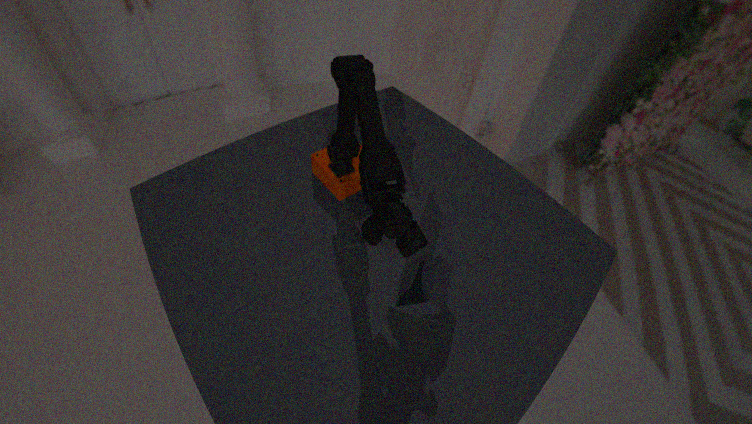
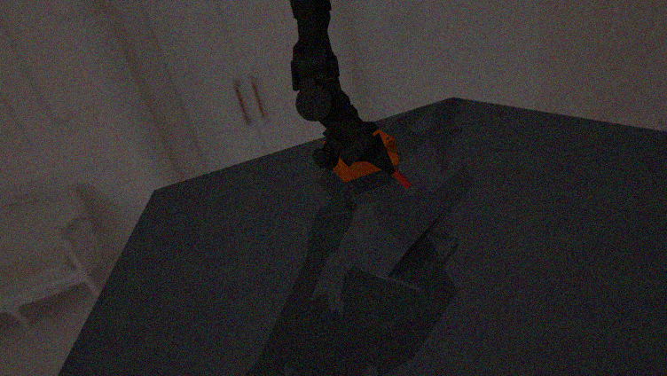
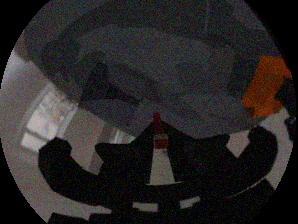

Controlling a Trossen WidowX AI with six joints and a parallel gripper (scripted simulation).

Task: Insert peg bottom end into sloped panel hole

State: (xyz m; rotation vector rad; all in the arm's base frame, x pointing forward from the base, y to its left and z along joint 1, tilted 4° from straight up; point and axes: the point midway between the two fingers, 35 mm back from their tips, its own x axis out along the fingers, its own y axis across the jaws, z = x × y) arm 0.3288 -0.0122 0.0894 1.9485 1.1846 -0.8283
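My gripper tip is now 110 mm short of the sloped panel, 40 mm to the left of it and 70 mm above it. The rest, counted from my gripper tip: red peg: 10 mm behind, 10 mm to the right, 10 mm above.
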